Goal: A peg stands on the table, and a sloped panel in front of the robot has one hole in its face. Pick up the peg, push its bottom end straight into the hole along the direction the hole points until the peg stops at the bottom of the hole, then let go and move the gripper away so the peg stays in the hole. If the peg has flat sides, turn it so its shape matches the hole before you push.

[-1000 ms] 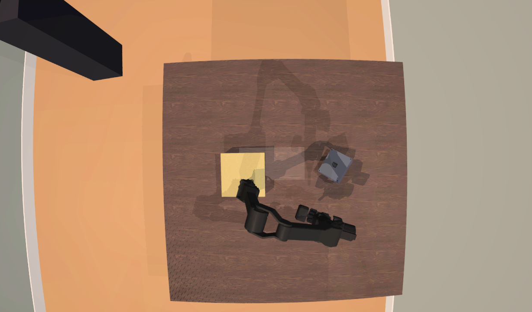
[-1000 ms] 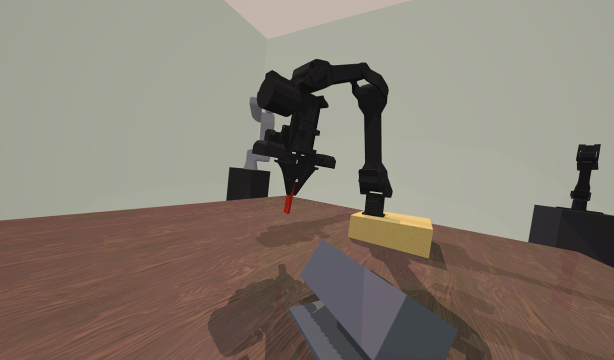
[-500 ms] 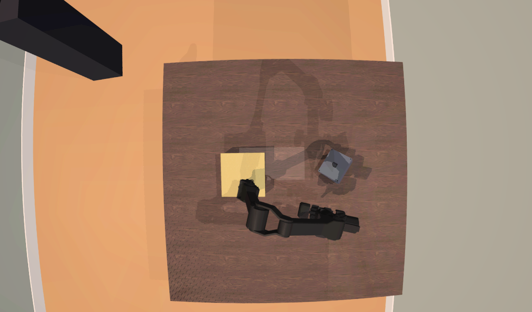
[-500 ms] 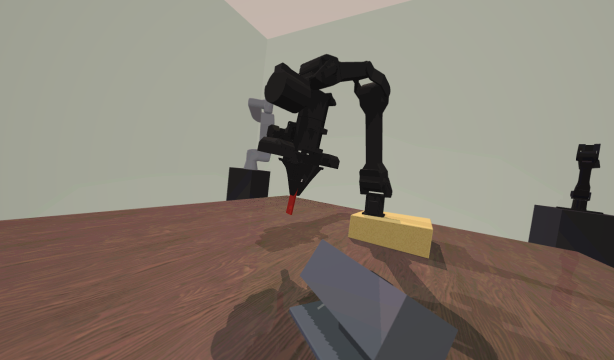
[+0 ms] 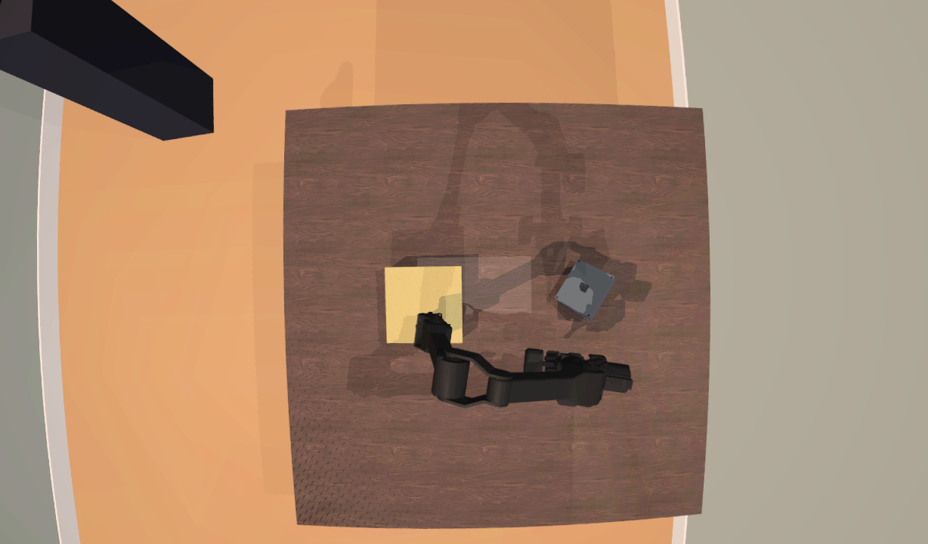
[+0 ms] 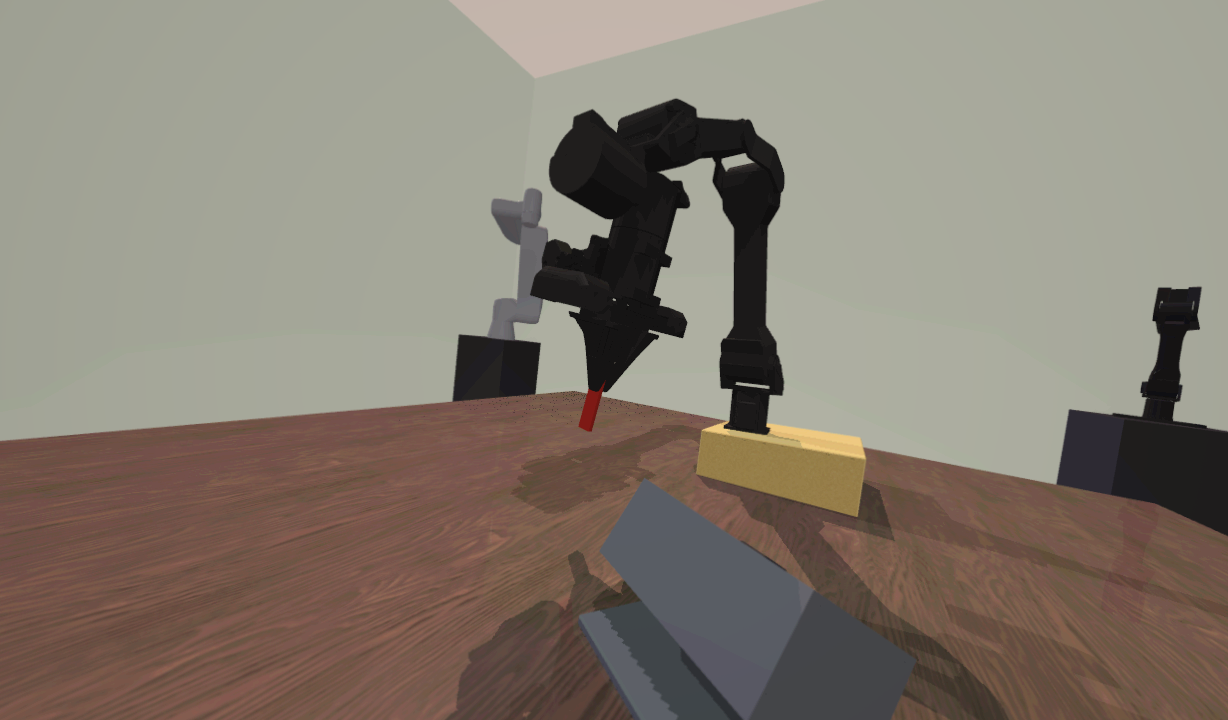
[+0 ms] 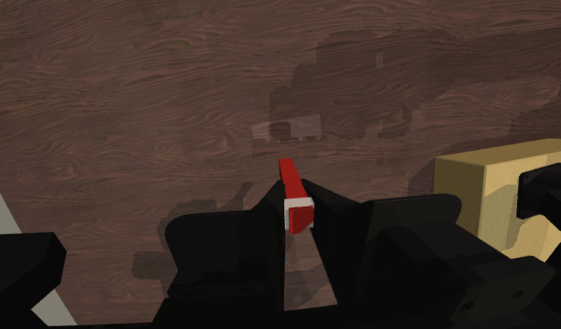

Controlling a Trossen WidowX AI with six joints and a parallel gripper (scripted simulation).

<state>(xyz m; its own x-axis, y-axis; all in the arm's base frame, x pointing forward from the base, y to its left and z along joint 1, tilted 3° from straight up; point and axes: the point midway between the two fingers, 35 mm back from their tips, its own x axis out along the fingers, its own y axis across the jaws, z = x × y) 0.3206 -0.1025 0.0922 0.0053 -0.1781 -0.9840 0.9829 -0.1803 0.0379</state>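
The grey sloped panel is 12 cm ahead of my gripper tip, 17 cm to the left of it and 9 cm below it. Round my gripper tip: red square peg (2 cm above).
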